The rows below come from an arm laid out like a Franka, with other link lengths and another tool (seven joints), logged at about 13 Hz.
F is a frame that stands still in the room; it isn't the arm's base.
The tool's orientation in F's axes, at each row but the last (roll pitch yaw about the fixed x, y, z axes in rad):
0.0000 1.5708 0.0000
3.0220 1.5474 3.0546
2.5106 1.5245 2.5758
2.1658 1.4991 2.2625
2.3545 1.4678 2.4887
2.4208 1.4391 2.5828
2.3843 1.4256 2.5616
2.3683 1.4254 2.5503
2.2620 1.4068 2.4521
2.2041 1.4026 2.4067
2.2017 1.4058 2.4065
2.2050 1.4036 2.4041
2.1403 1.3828 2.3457
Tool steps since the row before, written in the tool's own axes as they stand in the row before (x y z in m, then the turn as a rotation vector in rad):
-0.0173 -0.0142 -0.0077 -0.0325 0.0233 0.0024
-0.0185 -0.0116 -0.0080 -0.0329 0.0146 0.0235
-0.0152 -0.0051 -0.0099 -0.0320 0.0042 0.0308
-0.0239 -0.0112 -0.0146 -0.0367 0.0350 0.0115
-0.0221 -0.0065 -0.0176 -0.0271 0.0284 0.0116
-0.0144 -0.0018 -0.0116 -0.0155 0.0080 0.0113
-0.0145 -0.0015 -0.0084 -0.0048 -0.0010 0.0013
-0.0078 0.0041 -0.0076 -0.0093 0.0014 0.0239
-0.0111 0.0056 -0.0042 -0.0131 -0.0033 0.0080
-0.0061 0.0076 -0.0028 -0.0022 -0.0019 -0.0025
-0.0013 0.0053 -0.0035 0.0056 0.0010 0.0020
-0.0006 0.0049 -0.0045 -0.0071 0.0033 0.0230
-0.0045 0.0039 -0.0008 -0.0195 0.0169 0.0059
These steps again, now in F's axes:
-0.0077 -0.0142 0.0173 0.0024 0.0233 0.0325
-0.0072 -0.0119 0.0186 0.0238 0.0153 0.0324
-0.0089 -0.0061 0.0154 0.0317 0.0054 0.0309
-0.0124 -0.0139 0.0238 0.0098 0.0339 0.0382
-0.0147 -0.0102 0.0228 0.0100 0.0280 0.0282
-0.0095 -0.0047 0.0153 0.0116 0.0087 0.0149
-0.0062 -0.0041 0.0151 0.0020 -0.0011 0.0045
-0.0072 0.0020 0.0089 0.0242 0.0050 0.0069
-0.0037 0.0035 0.0121 0.0101 -0.0030 0.0117
-0.0034 0.0061 0.0073 -0.0018 -0.0026 0.0022
-0.0043 0.0043 0.0023 0.0011 0.0020 -0.0056
-0.0052 0.0038 0.0017 0.0227 0.0071 0.0052
-0.0009 0.0030 0.0051 0.0050 0.0150 0.0212

